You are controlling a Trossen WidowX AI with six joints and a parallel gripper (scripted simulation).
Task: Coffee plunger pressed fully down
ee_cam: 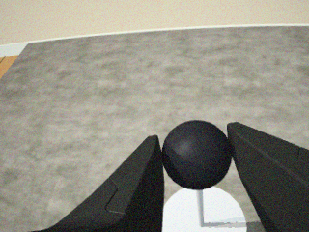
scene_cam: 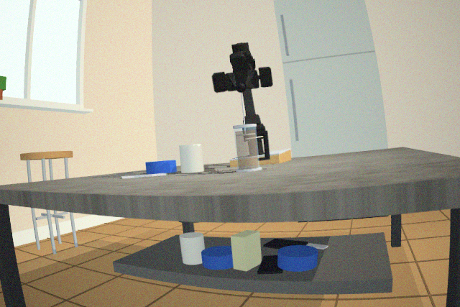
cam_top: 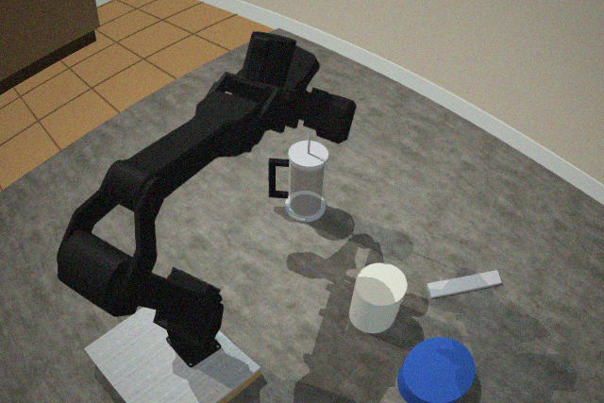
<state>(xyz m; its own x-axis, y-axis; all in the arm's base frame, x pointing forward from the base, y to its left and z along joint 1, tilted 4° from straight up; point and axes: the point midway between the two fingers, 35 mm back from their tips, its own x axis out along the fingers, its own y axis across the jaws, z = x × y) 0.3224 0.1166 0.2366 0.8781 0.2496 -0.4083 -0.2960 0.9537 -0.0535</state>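
The glass coffee press lies 12 cm below my gripper tip, 2 cm behind it and 1 cm to the left of it.
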